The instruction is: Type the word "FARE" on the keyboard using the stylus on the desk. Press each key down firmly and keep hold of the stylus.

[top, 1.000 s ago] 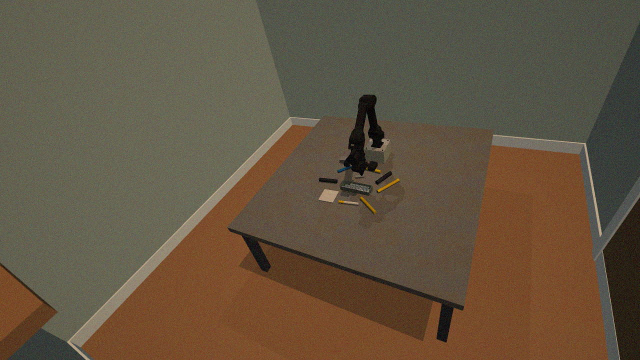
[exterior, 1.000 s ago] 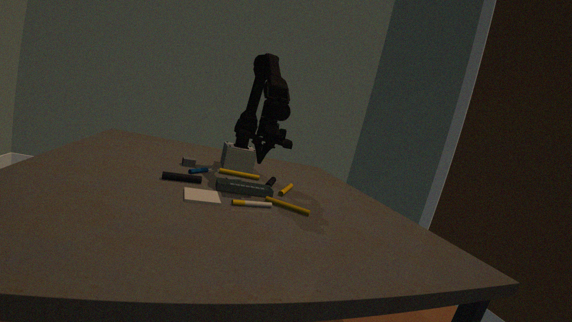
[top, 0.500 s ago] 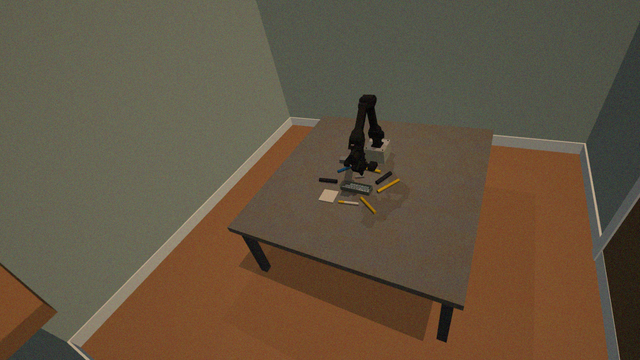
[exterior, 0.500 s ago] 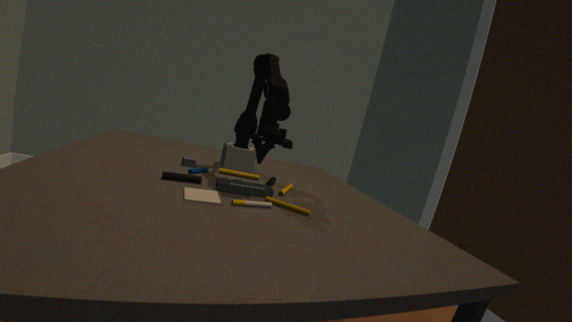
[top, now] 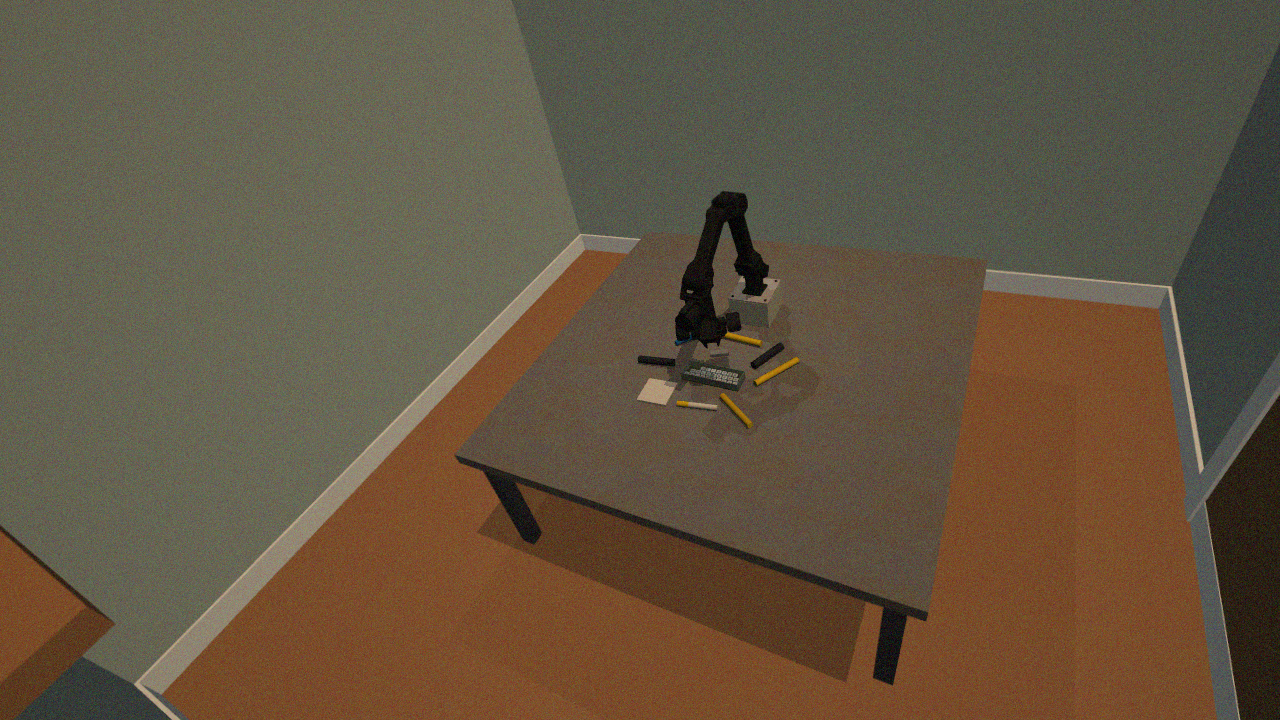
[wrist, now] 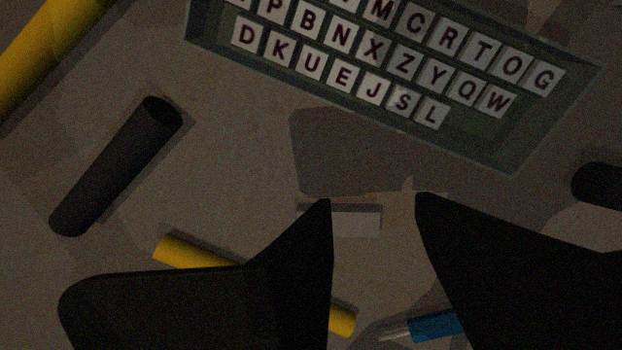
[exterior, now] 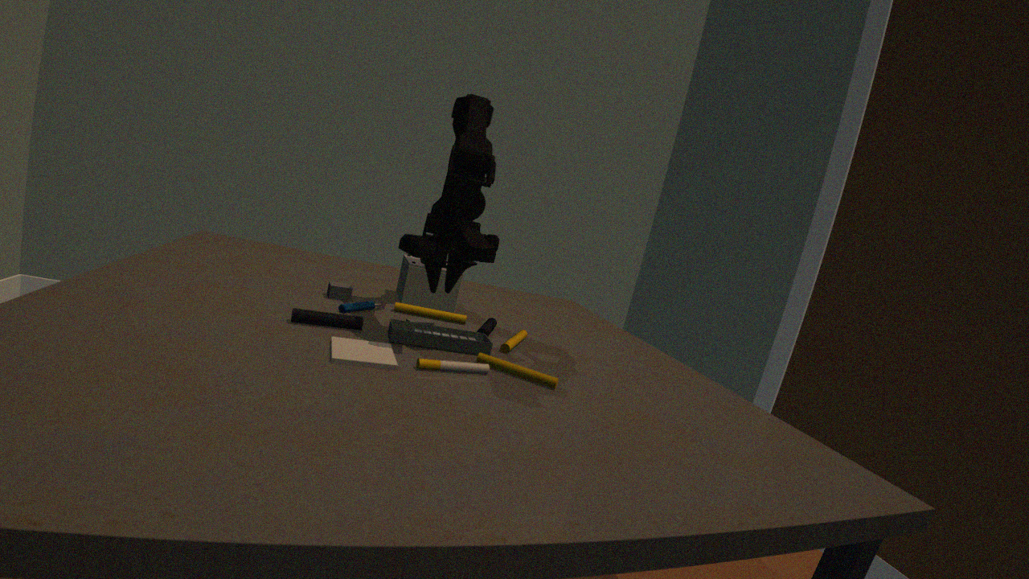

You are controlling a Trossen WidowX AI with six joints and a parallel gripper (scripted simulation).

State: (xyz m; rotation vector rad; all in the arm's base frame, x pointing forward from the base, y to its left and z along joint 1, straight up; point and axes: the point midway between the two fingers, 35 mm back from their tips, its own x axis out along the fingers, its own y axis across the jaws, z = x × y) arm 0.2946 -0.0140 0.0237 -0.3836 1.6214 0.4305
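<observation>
Now: the blue stylus 120 mm to the right of my gripper tip, 120 mm behind it and 80 mm below it. From my gripper tip the other things lie so: white card 160 mm ahead, 120 mm to the right, 80 mm below; then white-and-yellow stick 170 mm ahead, 80 mm below, 10 mm to the left.
</observation>
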